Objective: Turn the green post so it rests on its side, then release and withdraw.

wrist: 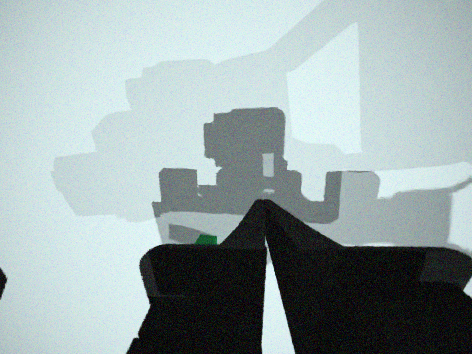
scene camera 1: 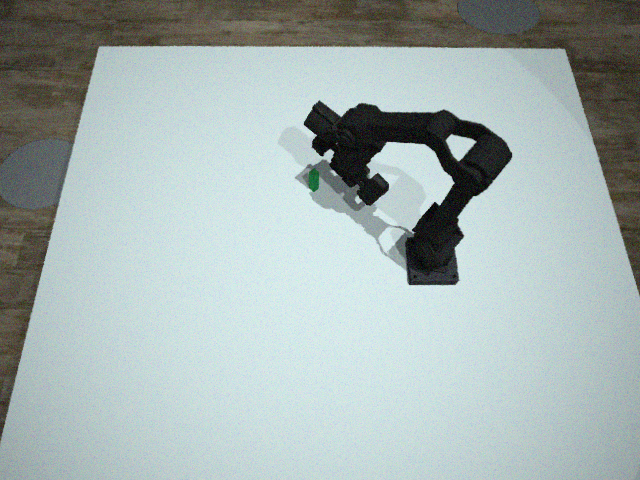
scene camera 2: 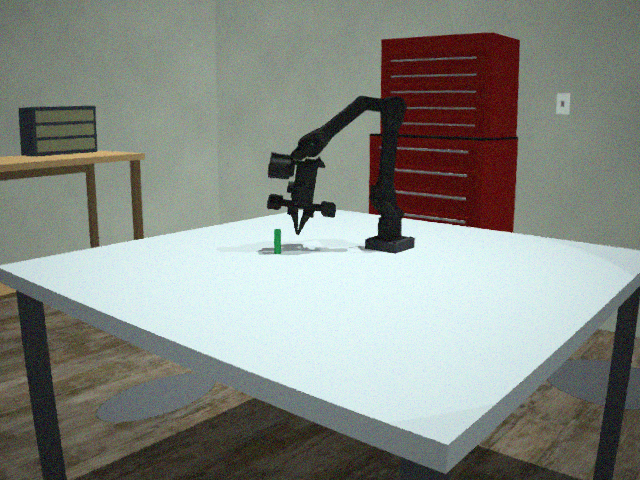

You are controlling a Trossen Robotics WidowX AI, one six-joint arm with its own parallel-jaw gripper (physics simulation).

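The green post (scene camera 1: 313,180) (scene camera 2: 277,241) (wrist: 207,240) stands upright on the white table (scene camera 1: 232,335) (scene camera 2: 361,320). In the wrist view a small part of it shows beyond the left finger, which hides the rest. My gripper (scene camera 2: 297,232) (wrist: 262,205) points down and is shut, with its fingertips together and nothing between them. In the scene camera 2 view the fingertips are to the right of the post, a little above the table and apart from the post. In the scene camera 1 view the arm hides the fingertips.
The arm's base (scene camera 1: 433,268) (scene camera 2: 390,243) stands on the table to the right of the post. The arm's shadow falls around the post. Behind the table stand a red tool cabinet (scene camera 2: 496,103) and a wooden bench (scene camera 2: 118,156) with a drawer box (scene camera 2: 64,130).
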